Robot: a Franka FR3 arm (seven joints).
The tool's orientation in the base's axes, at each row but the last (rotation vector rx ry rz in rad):
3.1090 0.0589 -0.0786
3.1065 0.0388 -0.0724
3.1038 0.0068 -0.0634
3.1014 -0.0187 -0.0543
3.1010 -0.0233 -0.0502
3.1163 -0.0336 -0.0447
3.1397 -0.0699 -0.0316
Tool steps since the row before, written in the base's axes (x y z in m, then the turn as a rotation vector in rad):
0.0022 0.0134 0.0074 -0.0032 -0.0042 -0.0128
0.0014 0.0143 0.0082 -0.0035 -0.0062 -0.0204
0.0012 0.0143 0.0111 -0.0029 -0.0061 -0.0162
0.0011 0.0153 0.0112 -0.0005 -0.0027 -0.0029
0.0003 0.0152 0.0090 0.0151 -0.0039 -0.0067
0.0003 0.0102 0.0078 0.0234 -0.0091 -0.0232
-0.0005 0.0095 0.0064 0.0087 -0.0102 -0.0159
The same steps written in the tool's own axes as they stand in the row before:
0.0023 -0.0131 -0.0079 -0.0027 0.0037 0.0131
0.0014 -0.0140 -0.0087 -0.0027 0.0054 0.0207
0.0008 -0.0139 -0.0117 -0.0023 0.0055 0.0165
0.0005 -0.0149 -0.0118 -0.0004 0.0026 0.0030
-0.0002 -0.0148 -0.0096 0.0154 0.0034 0.0064
-0.0001 -0.0100 -0.0081 0.0242 0.0080 0.0227
-0.0011 -0.0095 -0.0064 0.0095 0.0098 0.0157

